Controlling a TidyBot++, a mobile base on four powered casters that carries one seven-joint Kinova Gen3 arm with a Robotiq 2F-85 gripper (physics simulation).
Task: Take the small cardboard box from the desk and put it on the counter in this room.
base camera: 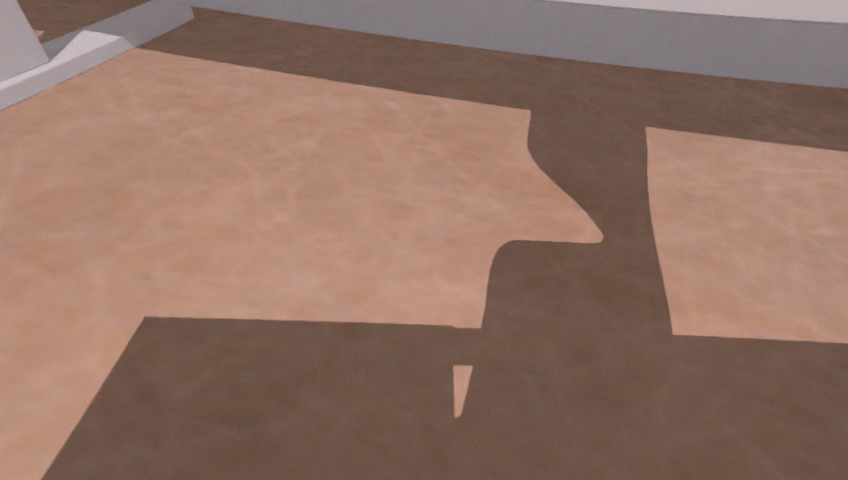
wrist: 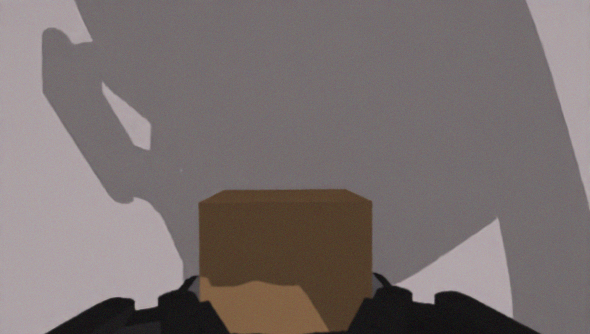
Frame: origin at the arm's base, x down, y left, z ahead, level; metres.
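Seen in the pictures: gripper, fingertip midpoint: [wrist: 285, 284].
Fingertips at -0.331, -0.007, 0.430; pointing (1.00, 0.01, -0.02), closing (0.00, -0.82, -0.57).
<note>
Offsets run from my fingertips to a thing's middle, as dx, dy, dz. "spot": to the spot under its first point. Level surfaces: height alone.
The small cardboard box {-0.018, +0.000, +0.000} [wrist: 285, 245] is a plain brown block at the bottom middle of the wrist view, with its lower part lit. My gripper [wrist: 285, 284] is shut on the box, with one black finger against its left side and one against its right side. The fingertips are mostly hidden at the box's sides. A pale grey surface {dx +0.008} [wrist: 45, 240] lies behind the box; whether the box touches it cannot be told. The desk and the counter cannot be made out in the base camera view.
In the base camera view, a brown floor {dx +0.728} [base camera: 267, 178] with large shadows stretches ahead. A grey baseboard [base camera: 595, 35] runs along the wall at the back. A pale raised edge [base camera: 71, 68] and a pale upright piece {spot: +0.658, +0.583, +0.373} [base camera: 17, 35] stand at the upper left.
</note>
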